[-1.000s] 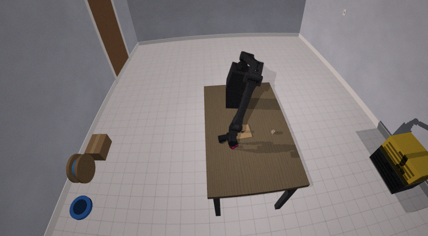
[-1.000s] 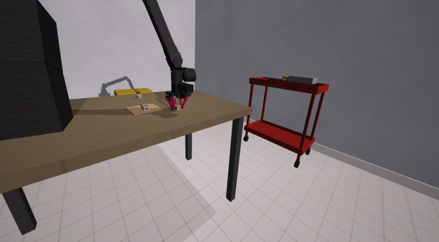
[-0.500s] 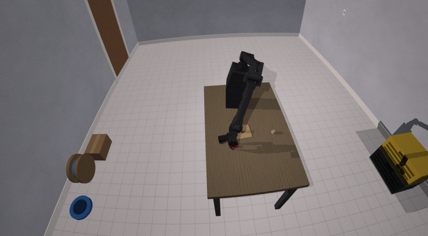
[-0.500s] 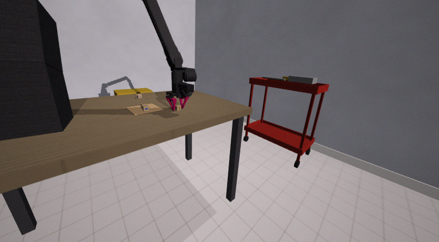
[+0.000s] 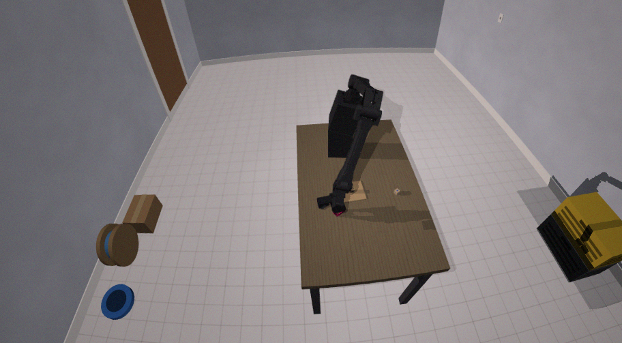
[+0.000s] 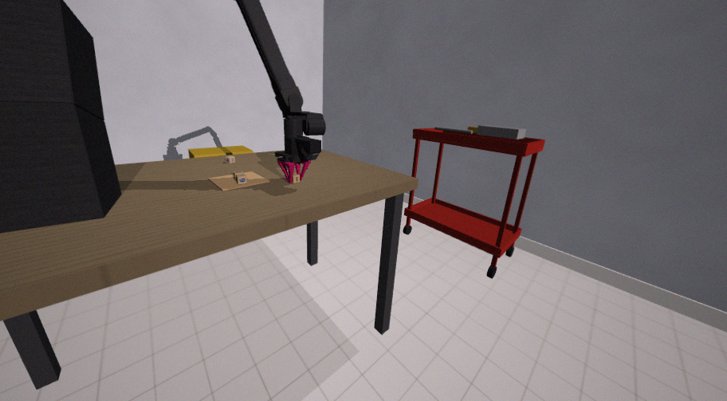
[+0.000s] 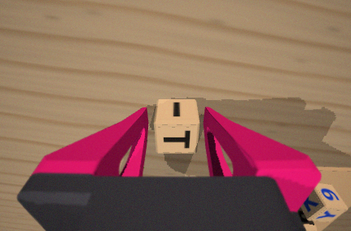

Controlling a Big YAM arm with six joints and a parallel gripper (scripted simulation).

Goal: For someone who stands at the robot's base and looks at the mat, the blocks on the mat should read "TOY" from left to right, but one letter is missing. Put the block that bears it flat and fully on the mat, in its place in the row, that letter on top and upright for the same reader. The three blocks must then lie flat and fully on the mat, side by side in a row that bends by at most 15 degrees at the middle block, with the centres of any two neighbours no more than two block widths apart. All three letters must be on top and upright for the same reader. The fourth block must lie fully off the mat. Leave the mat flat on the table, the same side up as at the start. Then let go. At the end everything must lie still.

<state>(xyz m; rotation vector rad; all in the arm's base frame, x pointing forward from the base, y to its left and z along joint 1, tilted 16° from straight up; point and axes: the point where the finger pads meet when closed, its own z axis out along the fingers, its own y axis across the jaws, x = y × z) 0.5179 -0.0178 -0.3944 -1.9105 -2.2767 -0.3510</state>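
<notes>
Right now the light wooden block is right at my hand. Round my hand: tan mat: 14 cm behind, 10 cm to the left, 1 cm below.
</notes>
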